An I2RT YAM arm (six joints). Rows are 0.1 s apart.
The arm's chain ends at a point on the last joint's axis. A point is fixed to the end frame.
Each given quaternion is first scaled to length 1.
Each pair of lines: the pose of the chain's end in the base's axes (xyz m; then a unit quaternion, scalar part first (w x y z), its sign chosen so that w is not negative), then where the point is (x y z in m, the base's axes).
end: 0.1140, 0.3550, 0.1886, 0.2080, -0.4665, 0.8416, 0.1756
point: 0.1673 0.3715 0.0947
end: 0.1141, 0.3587, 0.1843, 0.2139, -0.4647, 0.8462, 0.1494
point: 0.1707 0.3704 0.0916
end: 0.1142, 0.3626, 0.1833, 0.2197, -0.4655, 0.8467, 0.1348
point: 0.1730 0.3721 0.0917
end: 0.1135, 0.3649, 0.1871, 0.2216, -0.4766, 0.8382, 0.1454
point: 0.1720 0.3777 0.0957
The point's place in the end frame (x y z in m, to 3 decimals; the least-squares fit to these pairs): 0.011 -0.047 0.098
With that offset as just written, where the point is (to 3 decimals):
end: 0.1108, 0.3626, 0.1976, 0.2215, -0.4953, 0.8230, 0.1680
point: 0.168 0.382 0.106
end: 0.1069, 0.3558, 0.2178, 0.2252, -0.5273, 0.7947, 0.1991
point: 0.161 0.385 0.128
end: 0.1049, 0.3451, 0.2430, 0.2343, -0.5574, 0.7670, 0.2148
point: 0.159 0.381 0.155
